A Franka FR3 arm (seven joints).
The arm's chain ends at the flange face. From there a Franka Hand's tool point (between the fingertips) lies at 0.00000 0.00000 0.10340 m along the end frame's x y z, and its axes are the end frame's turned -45 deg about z.
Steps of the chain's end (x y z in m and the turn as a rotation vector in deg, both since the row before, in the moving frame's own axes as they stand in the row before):
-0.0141, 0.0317, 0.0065, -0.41, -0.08, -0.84
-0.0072, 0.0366, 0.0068, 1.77, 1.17, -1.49
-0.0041, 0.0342, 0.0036, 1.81, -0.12, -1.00
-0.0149, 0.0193, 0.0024, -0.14, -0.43, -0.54
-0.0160, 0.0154, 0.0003, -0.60, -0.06, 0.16
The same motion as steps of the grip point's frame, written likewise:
-0.0330, 0.0129, 0.0065, -0.23, -0.35, -0.84
-0.0272, 0.0200, 0.0067, 0.42, 2.08, -1.49
-0.0249, 0.0188, 0.0035, 1.36, 1.20, -1.00
-0.0249, 0.0027, 0.0024, 0.21, -0.40, -0.54
-0.0230, 0.0003, 0.0003, -0.38, -0.47, 0.16

